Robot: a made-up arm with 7 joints.
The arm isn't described. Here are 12 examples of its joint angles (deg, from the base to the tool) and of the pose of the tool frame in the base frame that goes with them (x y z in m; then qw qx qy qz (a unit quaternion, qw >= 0)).
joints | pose
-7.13 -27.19 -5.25 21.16 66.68 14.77 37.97 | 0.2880 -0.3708 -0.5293 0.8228 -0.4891 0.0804 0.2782
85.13 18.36 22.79 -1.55 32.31 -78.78 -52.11 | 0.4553 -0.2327 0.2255 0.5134 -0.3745 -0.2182 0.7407
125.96 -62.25 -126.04 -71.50 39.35 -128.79 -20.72 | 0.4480 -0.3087 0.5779 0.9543 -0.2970 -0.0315 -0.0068
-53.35 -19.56 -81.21 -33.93 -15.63 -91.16 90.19 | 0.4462 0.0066 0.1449 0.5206 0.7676 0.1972 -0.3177
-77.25 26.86 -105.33 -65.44 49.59 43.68 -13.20 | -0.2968 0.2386 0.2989 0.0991 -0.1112 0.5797 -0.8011
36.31 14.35 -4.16 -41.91 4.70 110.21 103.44 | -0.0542 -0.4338 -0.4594 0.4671 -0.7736 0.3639 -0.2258
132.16 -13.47 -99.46 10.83 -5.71 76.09 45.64 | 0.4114 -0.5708 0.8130 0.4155 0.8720 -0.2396 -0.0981
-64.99 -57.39 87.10 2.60 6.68 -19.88 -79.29 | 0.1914 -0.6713 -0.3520 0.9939 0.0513 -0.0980 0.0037
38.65 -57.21 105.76 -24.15 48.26 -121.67 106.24 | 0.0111 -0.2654 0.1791 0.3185 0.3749 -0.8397 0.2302
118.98 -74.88 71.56 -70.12 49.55 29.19 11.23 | 0.6394 -0.0112 0.5538 0.1804 -0.9272 -0.1862 0.2704
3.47 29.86 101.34 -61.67 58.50 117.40 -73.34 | 0.2818 0.1175 -0.5304 0.5921 0.7306 0.1823 0.2869
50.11 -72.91 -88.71 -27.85 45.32 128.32 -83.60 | 0.3974 -0.7579 0.7523 0.4067 0.0944 -0.7879 0.4526
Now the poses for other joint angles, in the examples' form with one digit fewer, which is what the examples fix.
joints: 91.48 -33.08 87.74 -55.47 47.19 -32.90 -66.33
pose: 0.377 -0.081 0.543 0.206 -0.724 -0.117 0.648
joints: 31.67 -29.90 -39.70 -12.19 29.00 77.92 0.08
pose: 0.237 -0.966 -0.112 0.400 -0.654 0.624 0.155
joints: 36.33 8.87 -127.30 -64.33 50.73 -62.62 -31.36
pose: 0.065 -0.072 0.115 0.118 0.855 0.253 0.436
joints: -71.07 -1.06 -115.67 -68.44 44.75 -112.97 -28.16
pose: 0.429 0.049 0.248 0.452 -0.884 0.116 -0.036
